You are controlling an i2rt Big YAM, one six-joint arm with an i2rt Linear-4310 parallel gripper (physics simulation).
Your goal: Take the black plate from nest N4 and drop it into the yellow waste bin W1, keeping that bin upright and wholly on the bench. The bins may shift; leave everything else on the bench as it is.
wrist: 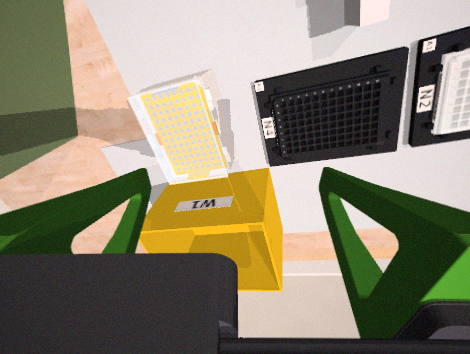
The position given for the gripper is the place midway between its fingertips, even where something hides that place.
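The gripper [234, 177] is in sight, and the scene also takes in a black plate [350, 113], a translucent box [184, 121] and a yellow waste bin [237, 216].
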